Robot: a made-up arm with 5 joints.
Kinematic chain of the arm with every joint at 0, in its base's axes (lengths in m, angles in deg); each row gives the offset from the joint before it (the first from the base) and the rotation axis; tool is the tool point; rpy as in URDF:
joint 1: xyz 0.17 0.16 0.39 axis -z
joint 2: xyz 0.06 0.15 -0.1 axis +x
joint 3: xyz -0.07 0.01 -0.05 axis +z
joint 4: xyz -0.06 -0.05 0 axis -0.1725 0.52 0.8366
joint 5: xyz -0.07 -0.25 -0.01 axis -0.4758 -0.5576 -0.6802
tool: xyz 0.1 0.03 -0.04 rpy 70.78 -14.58 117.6
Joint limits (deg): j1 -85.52..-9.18 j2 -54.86..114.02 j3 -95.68..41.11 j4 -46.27..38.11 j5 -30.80..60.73
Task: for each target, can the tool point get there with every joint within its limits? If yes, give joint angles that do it. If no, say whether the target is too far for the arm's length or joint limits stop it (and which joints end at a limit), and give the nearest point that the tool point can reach.
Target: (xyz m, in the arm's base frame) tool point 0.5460 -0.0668 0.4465
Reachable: no: joint limits stop it (at a limit: joint 1, joint 4, joint 5) | nearest point 0.3536 0.0155 0.3893 | short by 0.217 m
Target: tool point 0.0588 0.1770 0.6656
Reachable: no: joint limits stop it (at a limit: joint 1, joint 2, joint 5) | nearest point 0.0859 0.0873 0.5401 | short by 0.157 m
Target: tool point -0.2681 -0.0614 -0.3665
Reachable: no: too far | nearest point -0.1251 0.0478 -0.0400 | short by 0.373 m
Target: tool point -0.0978 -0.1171 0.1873
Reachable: yes | joints -76.51 -6.49 -77.92 -26.77 26.97
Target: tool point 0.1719 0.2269 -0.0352
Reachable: yes | joints -39.70 60.88 26.50 -20.04 43.73
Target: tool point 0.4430 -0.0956 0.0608
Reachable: no: joint limits stop it (at a limit: joint 1, joint 4, joint 5) | nearest point 0.3125 -0.0177 0.1314 | short by 0.168 m
